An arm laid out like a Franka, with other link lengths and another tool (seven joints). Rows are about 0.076 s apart.
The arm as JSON. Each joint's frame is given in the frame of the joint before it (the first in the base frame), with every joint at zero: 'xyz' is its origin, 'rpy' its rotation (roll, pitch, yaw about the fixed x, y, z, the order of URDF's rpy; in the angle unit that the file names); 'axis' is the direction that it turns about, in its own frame. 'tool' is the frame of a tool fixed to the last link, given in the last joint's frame.
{
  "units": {
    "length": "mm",
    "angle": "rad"
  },
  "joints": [
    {
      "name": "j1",
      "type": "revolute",
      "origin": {
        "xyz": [
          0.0,
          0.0,
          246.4
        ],
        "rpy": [
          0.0,
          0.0,
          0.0
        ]
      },
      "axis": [
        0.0,
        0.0,
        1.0
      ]
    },
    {
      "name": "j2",
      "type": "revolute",
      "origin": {
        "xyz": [
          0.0,
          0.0,
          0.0
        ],
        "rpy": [
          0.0,
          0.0,
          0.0
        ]
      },
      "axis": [
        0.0,
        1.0,
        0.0
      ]
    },
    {
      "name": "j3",
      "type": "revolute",
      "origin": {
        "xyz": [
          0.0,
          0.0,
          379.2
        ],
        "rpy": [
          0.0,
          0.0,
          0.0
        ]
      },
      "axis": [
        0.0,
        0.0,
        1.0
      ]
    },
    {
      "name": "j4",
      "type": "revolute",
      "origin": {
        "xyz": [
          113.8,
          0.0,
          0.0
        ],
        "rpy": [
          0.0,
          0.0,
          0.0
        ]
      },
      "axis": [
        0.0,
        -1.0,
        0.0
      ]
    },
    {
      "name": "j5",
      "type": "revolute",
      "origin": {
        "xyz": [
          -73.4,
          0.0,
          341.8
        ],
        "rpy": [
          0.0,
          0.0,
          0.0
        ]
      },
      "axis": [
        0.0,
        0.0,
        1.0
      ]
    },
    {
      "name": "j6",
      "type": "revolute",
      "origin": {
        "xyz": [
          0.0,
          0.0,
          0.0
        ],
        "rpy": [
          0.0,
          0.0,
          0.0
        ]
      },
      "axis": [
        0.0,
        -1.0,
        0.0
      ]
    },
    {
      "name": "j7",
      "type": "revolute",
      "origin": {
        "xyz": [
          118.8,
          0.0,
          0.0
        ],
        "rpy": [
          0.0,
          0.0,
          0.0
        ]
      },
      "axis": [
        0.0,
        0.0,
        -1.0
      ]
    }
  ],
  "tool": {
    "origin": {
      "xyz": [
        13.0,
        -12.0,
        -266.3
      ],
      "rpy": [
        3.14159,
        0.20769,
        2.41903
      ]
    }
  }
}
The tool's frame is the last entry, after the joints.
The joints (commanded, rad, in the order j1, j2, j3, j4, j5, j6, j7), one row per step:
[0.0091 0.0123 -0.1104 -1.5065 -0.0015 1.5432 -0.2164]
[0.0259 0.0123 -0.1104 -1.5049 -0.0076 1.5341 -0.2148]
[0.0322 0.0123 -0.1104 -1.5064 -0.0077 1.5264 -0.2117]
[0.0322 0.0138 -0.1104 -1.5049 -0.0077 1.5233 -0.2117]
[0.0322 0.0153 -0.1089 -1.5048 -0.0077 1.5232 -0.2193]
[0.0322 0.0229 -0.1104 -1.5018 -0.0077 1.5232 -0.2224]
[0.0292 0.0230 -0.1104 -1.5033 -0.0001 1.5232 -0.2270]
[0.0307 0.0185 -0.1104 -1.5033 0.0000 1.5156 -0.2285]
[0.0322 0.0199 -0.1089 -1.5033 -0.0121 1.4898 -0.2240]
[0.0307 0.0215 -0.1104 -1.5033 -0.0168 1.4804 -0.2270]
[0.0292 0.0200 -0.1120 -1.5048 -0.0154 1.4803 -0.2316]
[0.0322 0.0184 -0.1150 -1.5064 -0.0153 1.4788 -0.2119]
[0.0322 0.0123 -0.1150 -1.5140 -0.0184 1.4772 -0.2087]
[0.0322 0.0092 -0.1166 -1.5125 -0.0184 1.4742 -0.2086]
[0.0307 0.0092 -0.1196 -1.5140 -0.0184 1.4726 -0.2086]
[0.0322 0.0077 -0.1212 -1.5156 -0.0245 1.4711 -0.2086]
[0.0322 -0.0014 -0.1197 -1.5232 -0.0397 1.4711 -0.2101]
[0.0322 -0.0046 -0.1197 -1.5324 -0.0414 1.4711 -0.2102]
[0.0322 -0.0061 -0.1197 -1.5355 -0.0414 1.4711 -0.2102]
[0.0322 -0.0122 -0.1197 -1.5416 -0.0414 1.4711 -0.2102]
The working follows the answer.
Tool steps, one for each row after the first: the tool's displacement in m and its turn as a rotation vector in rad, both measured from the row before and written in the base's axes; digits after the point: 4 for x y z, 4 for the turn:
[-0.0012 0.0085 -0.0004 -0.0053 0.0080 0.0148]
[-0.0020 0.0038 -0.0018 0.0007 0.0091 0.0031]
[-0.0003 0.0001 -0.0006 0.0001 0.0031 0.0000]
[0.0005 0.0010 -0.0008 -0.0001 0.0016 0.0091]
[0.0020 -0.0008 -0.0031 -0.0005 0.0046 0.0016]
[-0.0002 0.0004 -0.0008 0.0077 0.0010 0.0019]
[-0.0028 0.0011 0.0016 0.0009 0.0031 0.0030]
[-0.0068 -0.0011 -0.0040 -0.0101 0.0280 -0.0023]
[-0.0025 -0.0028 -0.0020 -0.0039 0.0114 -0.0004]
[-0.0007 -0.0013 0.0001 0.0017 0.0000 0.0016]
[-0.0012 -0.0002 0.0000 -0.0006 0.0012 -0.0197]
[-0.0031 -0.0008 -0.0001 -0.0023 0.0033 -0.0034]
[-0.0012 -0.0009 0.0021 0.0002 -0.0016 -0.0018]
[-0.0010 -0.0025 -0.0009 0.0002 0.0031 -0.0045]
[-0.0012 -0.0017 0.0000 -0.0058 0.0021 -0.0004]
[-0.0034 -0.0033 0.0019 -0.0141 -0.0001 0.0023]
[-0.0024 -0.0003 -0.0024 -0.0008 0.0061 0.0000]
[-0.0009 0.0000 -0.0006 0.0003 0.0016 0.0000]
[-0.0023 0.0001 0.0006 0.0007 0.0000 0.0000]

Tool pose at each row, in the base's axes (x y z in m, rotation vector in rad; rounded; the steps above come from the unrounded poses):
[0.5925 -0.0693 0.4524 0.8740 2.7836 -0.0879]
[0.5913 -0.0609 0.4519 0.8535 2.7955 -0.0966]
[0.5894 -0.0570 0.4501 0.8509 2.8055 -0.0993]
[0.5891 -0.0570 0.4496 0.8516 2.8083 -0.1006]
[0.5896 -0.0560 0.4487 0.8390 2.8134 -0.1000]
[0.5916 -0.0568 0.4457 0.8374 2.8182 -0.1025]
[0.5914 -0.0564 0.4448 0.8365 2.8220 -0.0919]
[0.5886 -0.0554 0.4464 0.8330 2.8263 -0.0917]
[0.5818 -0.0565 0.4424 0.8394 2.8486 -0.1188]
[0.5793 -0.0593 0.4404 0.8411 2.8578 -0.1295]
[0.5786 -0.0606 0.4405 0.8392 2.8590 -0.1269]
[0.5774 -0.0608 0.4406 0.8677 2.8523 -0.1306]
[0.5743 -0.0616 0.4404 0.8727 2.8532 -0.1358]
[0.5730 -0.0625 0.4425 0.8750 2.8511 -0.1350]
[0.5720 -0.0650 0.4416 0.8821 2.8522 -0.1366]
[0.5709 -0.0667 0.4417 0.8820 2.8522 -0.1458]
[0.5674 -0.0700 0.4436 0.8760 2.8483 -0.1654]
[0.5651 -0.0703 0.4413 0.8768 2.8537 -0.1694]
[0.5642 -0.0703 0.4407 0.8771 2.8553 -0.1698]
[0.5619 -0.0702 0.4413 0.8773 2.8555 -0.1687]

